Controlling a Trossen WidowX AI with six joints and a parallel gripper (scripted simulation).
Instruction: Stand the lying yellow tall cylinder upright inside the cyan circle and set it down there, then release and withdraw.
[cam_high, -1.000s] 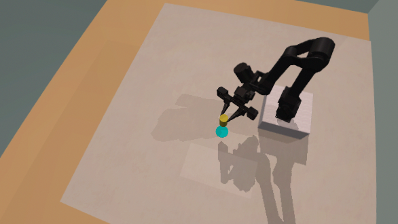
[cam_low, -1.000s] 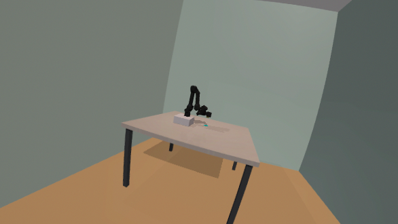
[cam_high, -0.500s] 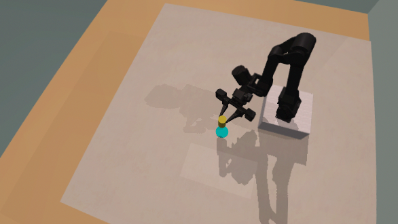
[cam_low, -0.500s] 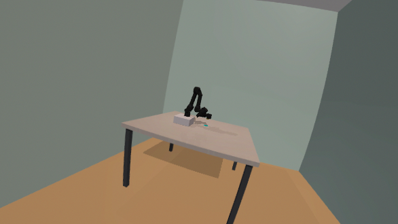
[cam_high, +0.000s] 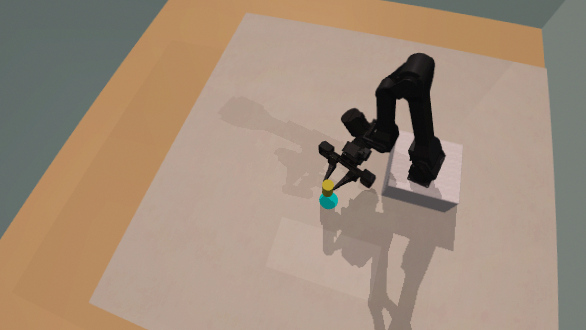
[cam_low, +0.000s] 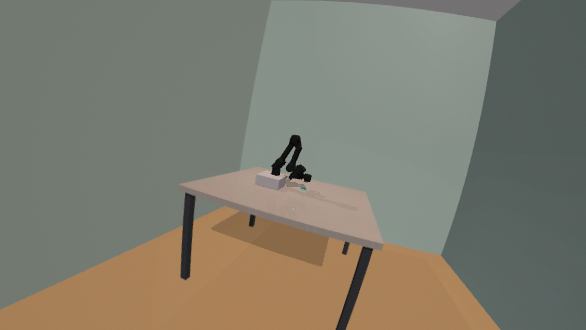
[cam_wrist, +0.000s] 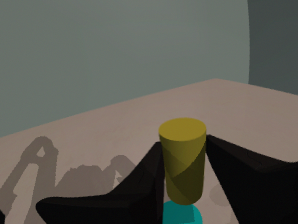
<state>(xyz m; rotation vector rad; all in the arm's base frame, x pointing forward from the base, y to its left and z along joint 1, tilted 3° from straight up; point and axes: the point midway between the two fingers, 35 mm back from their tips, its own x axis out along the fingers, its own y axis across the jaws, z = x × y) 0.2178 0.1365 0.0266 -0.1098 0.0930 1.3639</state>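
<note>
The cyan circle is 120 mm below my gripper tip and 10 mm behind it. Also, from my gripper tip: yellow tall cylinder: 20 mm below.
</note>
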